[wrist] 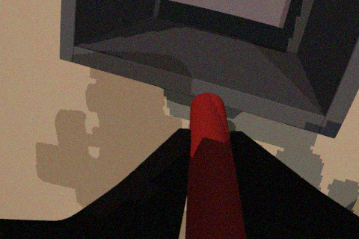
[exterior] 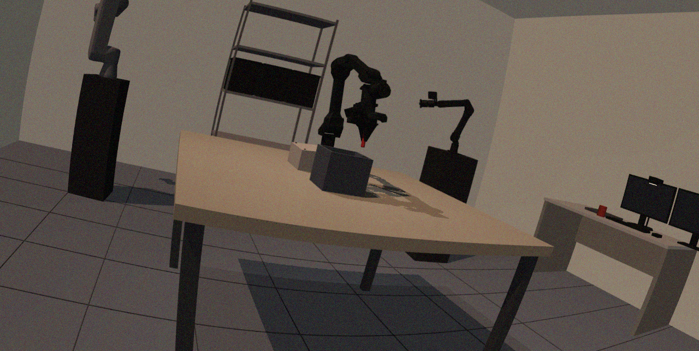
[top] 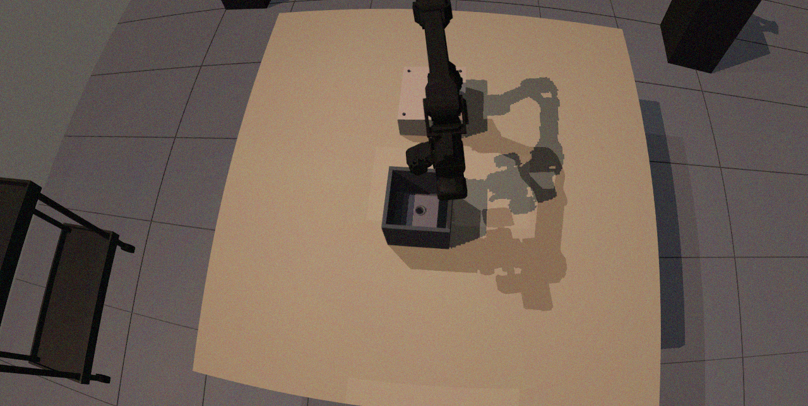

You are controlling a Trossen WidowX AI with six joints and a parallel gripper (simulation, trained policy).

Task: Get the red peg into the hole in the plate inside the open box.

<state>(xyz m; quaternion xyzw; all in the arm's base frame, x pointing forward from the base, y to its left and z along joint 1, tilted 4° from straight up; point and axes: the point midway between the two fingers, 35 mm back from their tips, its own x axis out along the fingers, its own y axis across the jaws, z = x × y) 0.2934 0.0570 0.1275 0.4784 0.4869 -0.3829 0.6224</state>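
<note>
My gripper tip is now 140 mm above the pale plate, 70 mm to the left of it and 20 mm short of it. The rest, counted from my gripper tip: red peg 20 mm above.
</note>
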